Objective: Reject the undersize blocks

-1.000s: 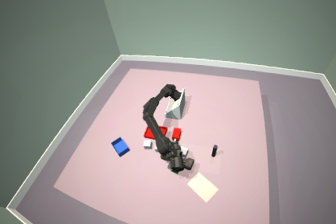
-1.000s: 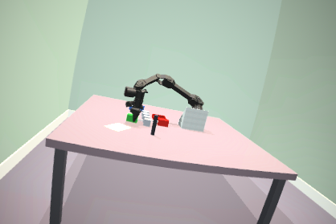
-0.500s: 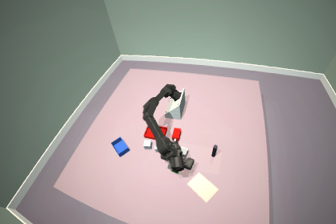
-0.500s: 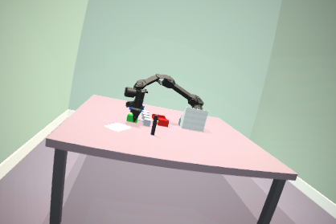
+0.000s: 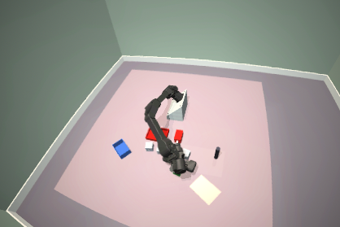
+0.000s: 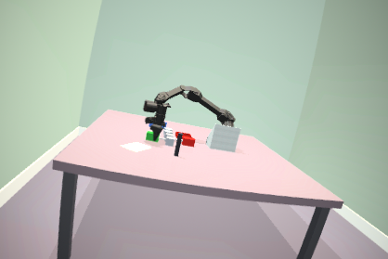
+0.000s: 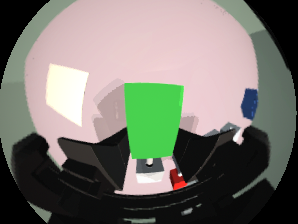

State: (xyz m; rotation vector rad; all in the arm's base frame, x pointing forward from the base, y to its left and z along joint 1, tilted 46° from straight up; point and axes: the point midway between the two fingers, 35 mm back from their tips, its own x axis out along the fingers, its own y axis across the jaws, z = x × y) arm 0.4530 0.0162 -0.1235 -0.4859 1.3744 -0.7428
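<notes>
The green GO gauge lies 1 cm behind my gripper tip and 2 cm above it. From my gripper tip the other things lie so: blue tray 2 cm behind, 40 cm to the right; small red piece 18 cm behind, 6 cm to the right, 1 cm above; cream sheet 10 cm ahead, 17 cm to the left, 1 cm below.
</notes>
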